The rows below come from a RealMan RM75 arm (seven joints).
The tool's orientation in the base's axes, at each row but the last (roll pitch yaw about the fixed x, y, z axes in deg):
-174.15, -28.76, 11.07
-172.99, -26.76, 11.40
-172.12, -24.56, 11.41
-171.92, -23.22, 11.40
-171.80, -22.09, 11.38
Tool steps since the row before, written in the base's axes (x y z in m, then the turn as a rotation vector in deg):
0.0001, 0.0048, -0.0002, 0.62, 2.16, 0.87
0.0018, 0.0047, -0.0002, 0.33, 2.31, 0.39
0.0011, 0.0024, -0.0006, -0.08, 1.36, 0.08
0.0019, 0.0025, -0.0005, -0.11, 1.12, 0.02
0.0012, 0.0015, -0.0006, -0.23, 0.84, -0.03
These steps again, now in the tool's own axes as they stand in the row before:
0.0008, -0.0046, 0.0011, 1.32, -2.02, -0.07
0.0023, -0.0040, 0.0019, 0.87, -2.18, 0.27
0.0012, -0.0020, 0.0015, 0.21, -1.34, 0.19
0.0020, -0.0019, 0.0017, 0.11, -1.10, 0.18
0.0011, -0.0011, 0.0013, -0.07, -0.86, 0.13

